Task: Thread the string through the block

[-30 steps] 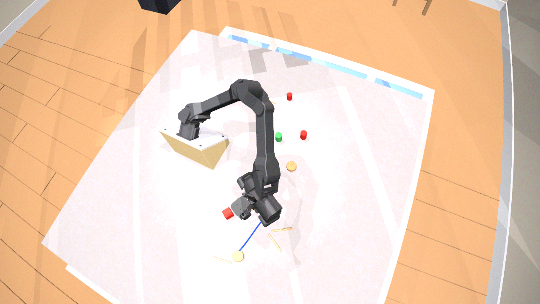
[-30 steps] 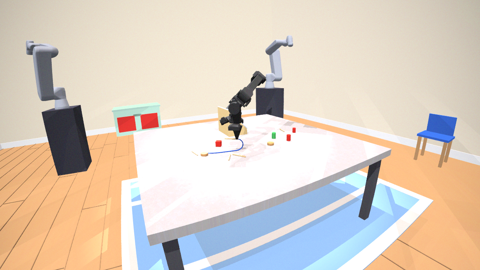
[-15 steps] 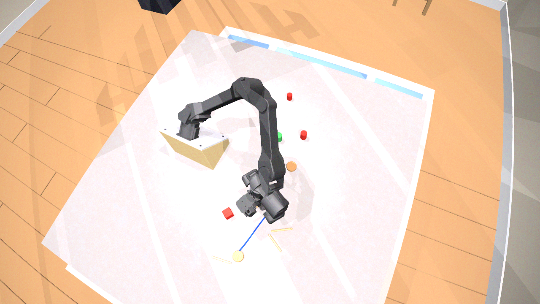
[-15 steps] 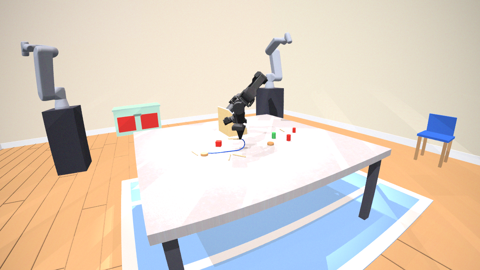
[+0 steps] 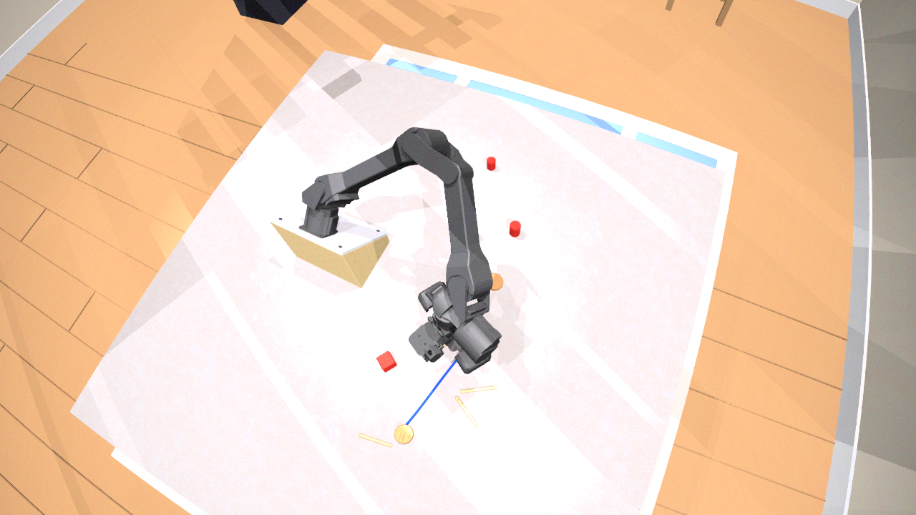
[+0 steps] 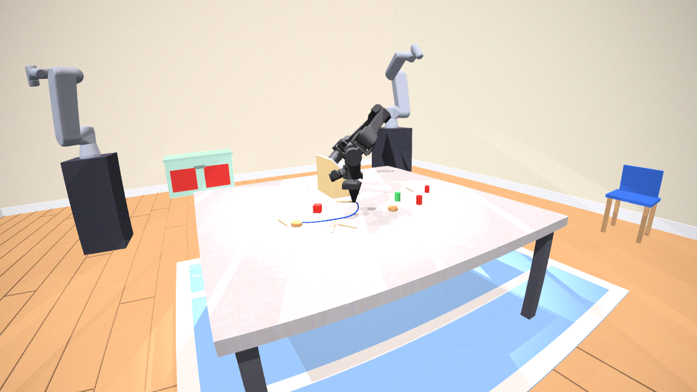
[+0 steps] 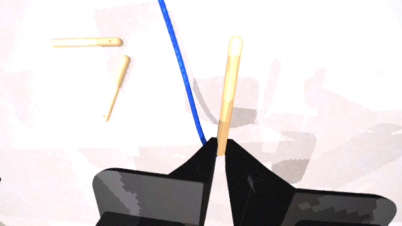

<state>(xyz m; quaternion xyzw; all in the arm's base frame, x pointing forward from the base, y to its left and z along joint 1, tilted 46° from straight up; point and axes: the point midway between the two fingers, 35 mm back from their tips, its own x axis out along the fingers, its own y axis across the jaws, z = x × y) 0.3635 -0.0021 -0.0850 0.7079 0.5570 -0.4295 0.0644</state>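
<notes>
Now: gripper tip 12 cm past the red cube, 11 cm to the left of it and 4 cm above it. Round my gripper tip: green cylinder (9 cm behind, 26 cm to the left, 4 cm below); then round wooden button (1 cm behind, 23 cm to the right, 5 cm below); then thin wooden stick (1 cm behind, 1 cm to the right).
</notes>
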